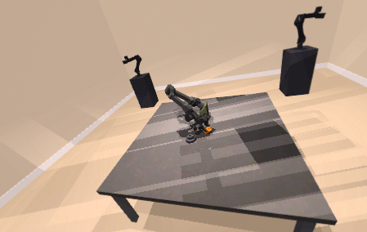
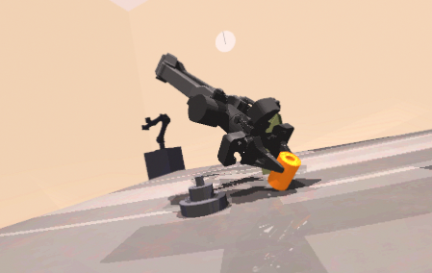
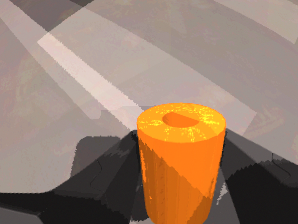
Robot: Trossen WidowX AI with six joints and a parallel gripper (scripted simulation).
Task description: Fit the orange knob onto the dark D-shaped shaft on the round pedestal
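My gripper tip is now 10 mm to the left of the orange knob and 10 mm past it. Round my gripper tip: pedestal 150 mm to the right, 60 mm ahead, 10 mm below.
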